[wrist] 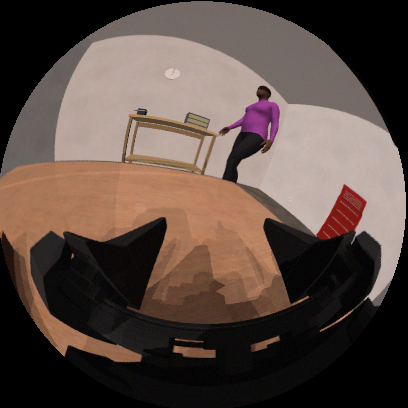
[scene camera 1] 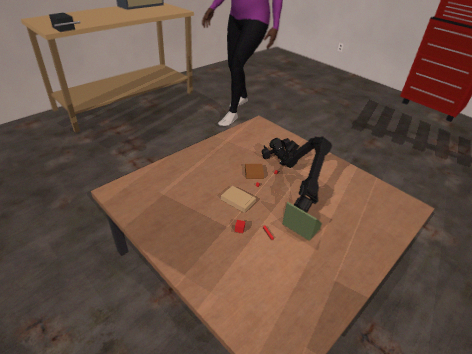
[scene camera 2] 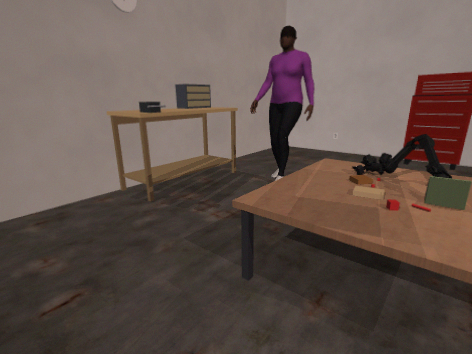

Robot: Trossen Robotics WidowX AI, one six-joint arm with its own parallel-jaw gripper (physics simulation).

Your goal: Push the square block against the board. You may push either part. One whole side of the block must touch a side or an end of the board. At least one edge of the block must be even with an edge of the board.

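Frame: origin at the arm's base, x ahead, y left, z up, level; metres.
Seen in the pictures: gripper, fingertip midpoint: (wrist: 216, 222) (scene camera 2: 356, 164); arm's base, link origin: (scene camera 1: 300, 209) (scene camera 2: 439, 186).
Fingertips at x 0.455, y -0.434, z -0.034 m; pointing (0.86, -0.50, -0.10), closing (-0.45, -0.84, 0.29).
Pixels of each thing's top centre, then the offset from my fingertips to it.
- light tan rectangular board, top centre: (scene camera 1: 238, 196) (scene camera 2: 368, 190) 0.511 m left, 0.149 m back, 0.018 m down
- red cube, top centre: (scene camera 1: 240, 223) (scene camera 2: 393, 201) 0.658 m left, 0.274 m back, 0.008 m down
- red stick, top centre: (scene camera 1: 268, 231) (scene camera 2: 421, 206) 0.591 m left, 0.390 m back, 0.034 m down
A brown, square-looking block (scene camera 1: 254, 171) (scene camera 2: 361, 179) lies flat on the table. A light tan rectangular board (scene camera 1: 238, 199) (scene camera 2: 369, 193) lies flat nearer the scene cameras. The block and the board are apart, with table showing between them, and they are turned at different angles in scene camera 1. My gripper (scene camera 1: 266, 151) (scene camera 2: 357, 170) (wrist: 216, 222) is open and empty, low over the far part of the table, beyond the block and a little to its right in scene camera 1. A dark brown sliver at the wrist view's left edge may be the block; I cannot tell.
A red cube (scene camera 1: 240, 226) (scene camera 2: 392, 205) and a red stick (scene camera 1: 268, 232) (scene camera 2: 421, 207) lie nearer the scene cameras. Small red pieces (scene camera 1: 258, 184) (scene camera 1: 276, 172) lie near the block. A green upright panel (scene camera 1: 301, 221) (scene camera 2: 447, 193) stands by the arm's base. A person (scene camera 1: 242, 55) stands beyond the table.
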